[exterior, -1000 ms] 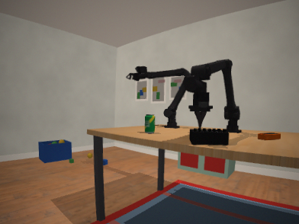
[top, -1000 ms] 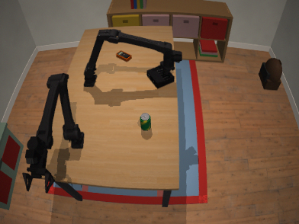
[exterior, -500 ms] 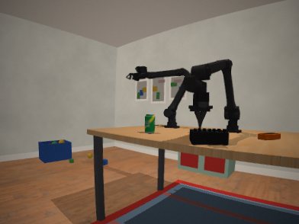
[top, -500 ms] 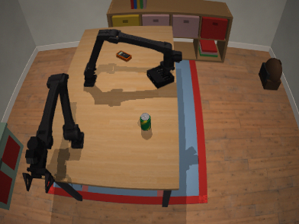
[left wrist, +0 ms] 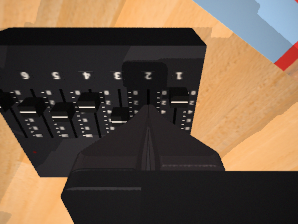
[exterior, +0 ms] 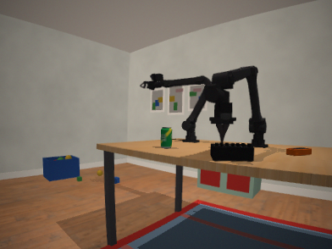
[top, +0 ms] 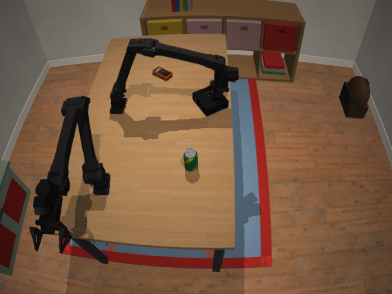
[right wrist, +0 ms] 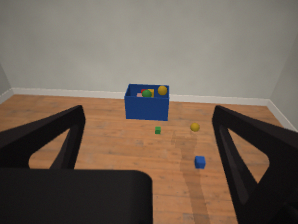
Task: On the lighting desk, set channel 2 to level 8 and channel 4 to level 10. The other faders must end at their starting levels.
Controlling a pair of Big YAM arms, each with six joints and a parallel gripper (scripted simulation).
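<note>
My left hand is 10 mm past the channel 2 knob, 10 mm to the left of it and 10 mm above it. The rest, counted from my left hand: channel 3 knob (20 mm behind, 10 mm to the left, 10 mm below); then channel 4 cap (20 mm behind, 40 mm to the left, 10 mm below).
</note>
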